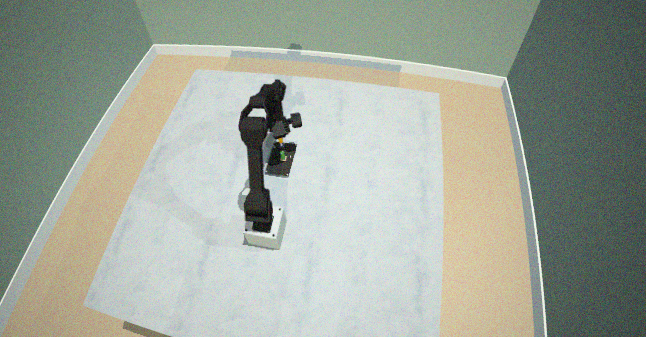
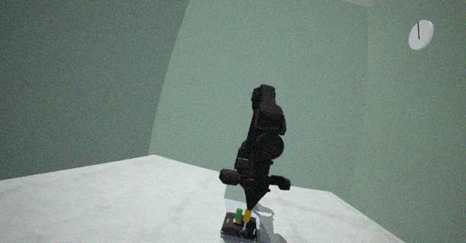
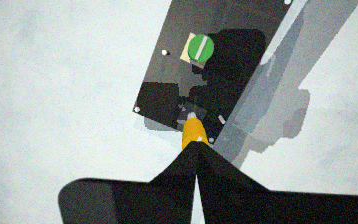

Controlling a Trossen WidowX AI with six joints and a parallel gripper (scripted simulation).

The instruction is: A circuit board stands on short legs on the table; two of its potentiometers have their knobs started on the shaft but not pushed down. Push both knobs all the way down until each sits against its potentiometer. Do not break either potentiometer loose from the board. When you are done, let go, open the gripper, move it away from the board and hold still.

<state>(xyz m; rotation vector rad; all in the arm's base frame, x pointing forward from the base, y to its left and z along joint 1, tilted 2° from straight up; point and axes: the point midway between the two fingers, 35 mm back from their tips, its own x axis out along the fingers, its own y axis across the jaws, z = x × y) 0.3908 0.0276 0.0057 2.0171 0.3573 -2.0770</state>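
The yellow knob lies 10 mm below my gripper tip. The rest, counted from my gripper tip: green knob (60 mm behind, 20 mm to the right, 40 mm below).
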